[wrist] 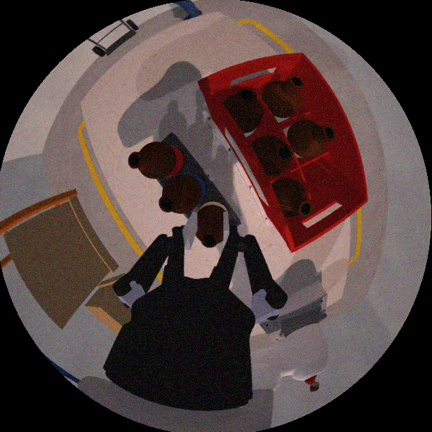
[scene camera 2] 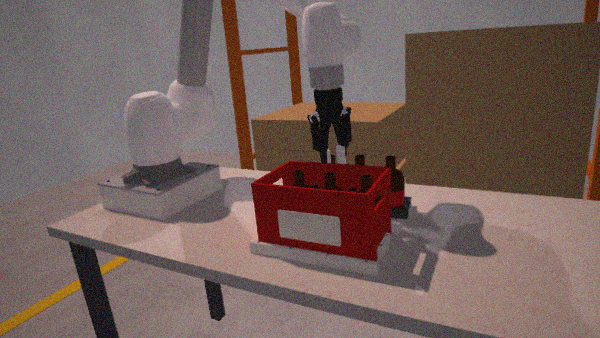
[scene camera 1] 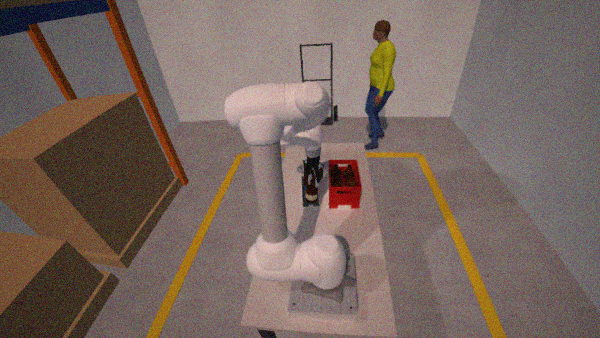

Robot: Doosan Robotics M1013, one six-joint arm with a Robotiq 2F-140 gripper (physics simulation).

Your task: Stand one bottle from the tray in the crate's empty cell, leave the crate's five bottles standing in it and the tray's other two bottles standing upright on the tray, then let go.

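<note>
My gripper is shut on the cream-labelled brown bottle, at the robot-side end of the dark tray. The bottle looks upright; whether its base touches the tray is unclear. The red-labelled bottle and the blue-labelled bottle stand upright on the tray. The red crate holds several brown bottles. Its empty cell is in the outer row, at the robot-side end, in the wrist view.
The crate stands beside the tray on the table. The robot's base is at one table end. Large boxes stand beyond the tray side. A person in yellow stands behind the table.
</note>
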